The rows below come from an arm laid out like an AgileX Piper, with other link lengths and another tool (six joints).
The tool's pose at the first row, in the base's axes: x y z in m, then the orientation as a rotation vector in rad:
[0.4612, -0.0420, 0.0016, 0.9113, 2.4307, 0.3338]
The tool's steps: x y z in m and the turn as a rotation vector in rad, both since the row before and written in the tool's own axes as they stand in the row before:
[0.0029, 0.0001, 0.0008, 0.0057, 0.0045, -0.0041]
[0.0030, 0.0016, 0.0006, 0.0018, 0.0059, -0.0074]
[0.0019, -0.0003, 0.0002, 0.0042, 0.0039, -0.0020]
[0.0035, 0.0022, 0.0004, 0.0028, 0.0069, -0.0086]
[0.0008, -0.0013, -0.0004, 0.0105, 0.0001, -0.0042]
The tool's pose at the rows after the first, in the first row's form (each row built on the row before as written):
[0.4598, -0.0400, -0.0001, 0.9088, 2.4385, 0.3279]
[0.4591, -0.0368, -0.0011, 0.9006, 2.4473, 0.3262]
[0.4578, -0.0358, -0.0021, 0.9000, 2.4532, 0.3225]
[0.4569, -0.0318, -0.0029, 0.8907, 2.4637, 0.3197]
[0.4555, -0.0323, -0.0033, 0.8898, 2.4692, 0.3056]

